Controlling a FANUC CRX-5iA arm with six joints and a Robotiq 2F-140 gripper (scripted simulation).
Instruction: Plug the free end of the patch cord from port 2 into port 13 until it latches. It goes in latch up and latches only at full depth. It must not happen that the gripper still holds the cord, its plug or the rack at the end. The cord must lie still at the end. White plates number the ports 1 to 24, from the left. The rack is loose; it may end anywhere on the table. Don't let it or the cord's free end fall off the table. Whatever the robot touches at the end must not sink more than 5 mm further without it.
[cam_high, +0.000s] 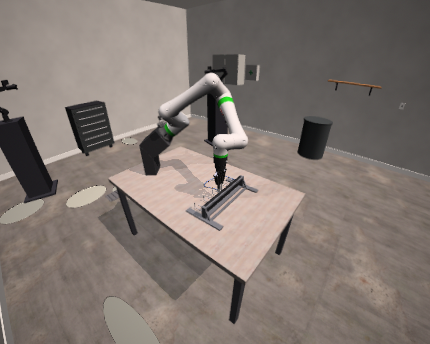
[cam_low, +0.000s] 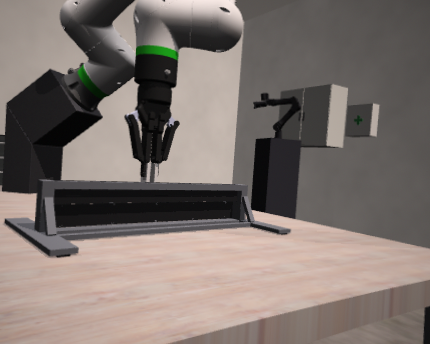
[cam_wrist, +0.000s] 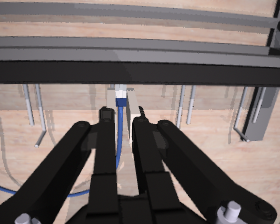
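Now: hand 10 mm short of the pale plug and 30 mm above it.
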